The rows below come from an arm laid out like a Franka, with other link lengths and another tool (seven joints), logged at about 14 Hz.
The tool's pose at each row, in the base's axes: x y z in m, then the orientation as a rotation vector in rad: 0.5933, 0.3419, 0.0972, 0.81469, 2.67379, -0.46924; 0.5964, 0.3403, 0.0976, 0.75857, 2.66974, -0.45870; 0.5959, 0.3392, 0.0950, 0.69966, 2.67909, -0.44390; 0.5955, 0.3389, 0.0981, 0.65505, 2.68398, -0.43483; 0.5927, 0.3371, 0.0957, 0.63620, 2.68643, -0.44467; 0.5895, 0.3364, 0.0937, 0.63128, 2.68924, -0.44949; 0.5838, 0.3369, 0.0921, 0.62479, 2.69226, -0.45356; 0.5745, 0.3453, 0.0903, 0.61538, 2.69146, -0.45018
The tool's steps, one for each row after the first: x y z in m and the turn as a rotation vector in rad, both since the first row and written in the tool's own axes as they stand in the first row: -0.0034, 0.0005, 0.0009, -0.01789, -0.02263, -0.03163; -0.0025, -0.0001, 0.0035, -0.03729, -0.03284, -0.06932; -0.0035, -0.0013, 0.0008, -0.05063, -0.04200, -0.09770; -0.0013, -0.0038, 0.0031, -0.04661, -0.04626, -0.11160; 0.0017, -0.0058, 0.0046, -0.04367, -0.04550, -0.11619; 0.0071, -0.0083, 0.0047, -0.04149, -0.04496, -0.12174; 0.0191, -0.0067, 0.0013, -0.04554, -0.04834, -0.12702
